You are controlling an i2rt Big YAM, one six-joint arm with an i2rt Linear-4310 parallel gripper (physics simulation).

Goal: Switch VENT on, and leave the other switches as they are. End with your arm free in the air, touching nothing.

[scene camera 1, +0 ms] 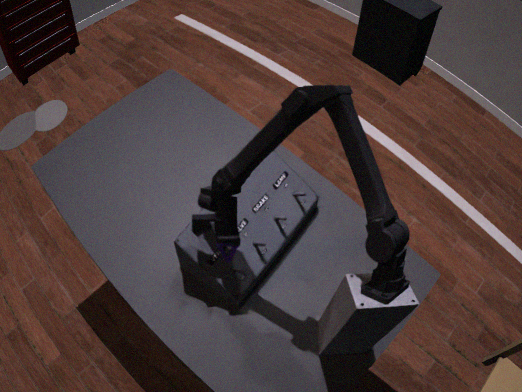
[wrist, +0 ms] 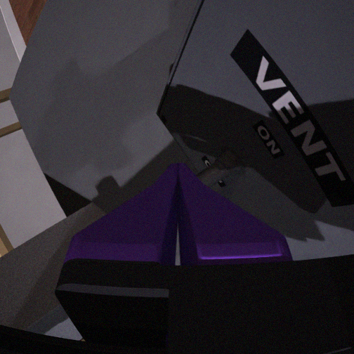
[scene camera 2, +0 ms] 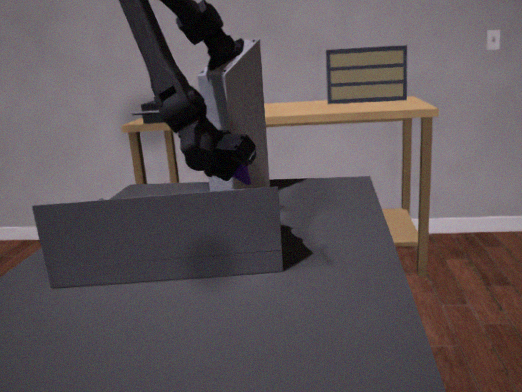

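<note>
The switch box stands on the table with a sloping face. The VENT label and its ON mark are partly in the arm's shadow. The VENT lever is dark and blurred beside my fingertips in the wrist view; its position and any contact cannot be told. My gripper is shut and empty, its purple tips low over the VENT end. The LAMP lever, BRAKE lever and VALVE lever look alike; the VALVE label is partly hidden.
The box rests on a grey table. The arm's pale pedestal stands at the near end of the table. A wooden bench with a framed panel stands behind. A red drawer cabinet and a black cabinet stand on the floor.
</note>
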